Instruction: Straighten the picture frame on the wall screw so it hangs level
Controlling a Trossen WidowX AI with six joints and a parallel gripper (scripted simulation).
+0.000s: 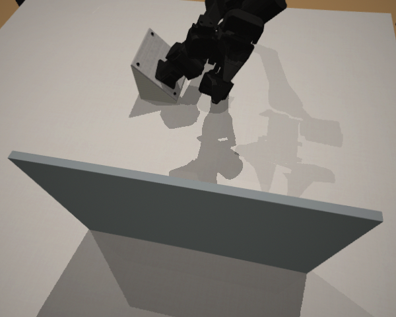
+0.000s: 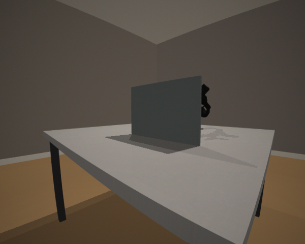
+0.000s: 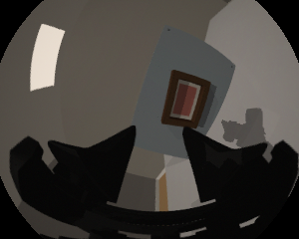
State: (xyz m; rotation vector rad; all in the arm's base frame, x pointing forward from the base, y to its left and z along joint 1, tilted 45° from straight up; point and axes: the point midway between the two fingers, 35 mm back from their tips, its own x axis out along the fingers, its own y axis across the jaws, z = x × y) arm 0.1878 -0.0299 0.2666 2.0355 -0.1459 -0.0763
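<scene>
The picture frame is 19 cm ahead of my gripper tip, 4 cm to the right of it and 9 cm below it. Round my gripper tip: wall panel (20 cm ahead, 3 cm to the right, 10 cm below).
</scene>
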